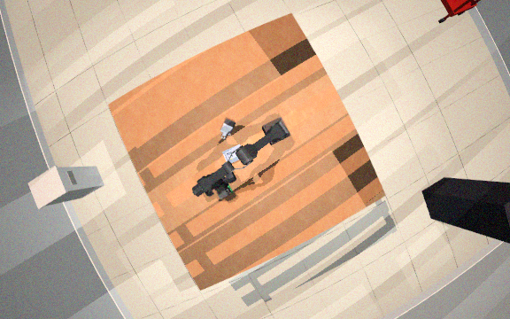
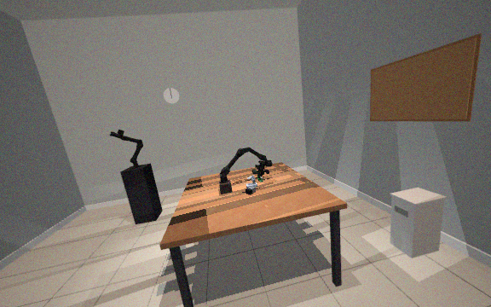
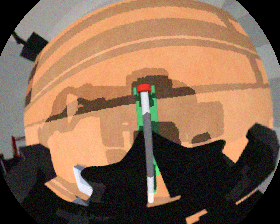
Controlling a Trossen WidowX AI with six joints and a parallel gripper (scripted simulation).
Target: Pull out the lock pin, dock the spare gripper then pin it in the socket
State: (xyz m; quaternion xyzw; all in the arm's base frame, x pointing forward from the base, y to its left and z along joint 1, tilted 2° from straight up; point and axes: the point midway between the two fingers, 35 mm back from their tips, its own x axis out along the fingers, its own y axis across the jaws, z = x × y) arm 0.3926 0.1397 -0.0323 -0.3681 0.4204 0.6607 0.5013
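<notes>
Right now the green part is 1 cm to the right of my gripper tip and 1 cm ahead of it. Round my gripper tip: grey mount: 14 cm to the right, 10 cm behind, 3 cm above; then spare gripper: 29 cm to the right, 13 cm behind.
</notes>
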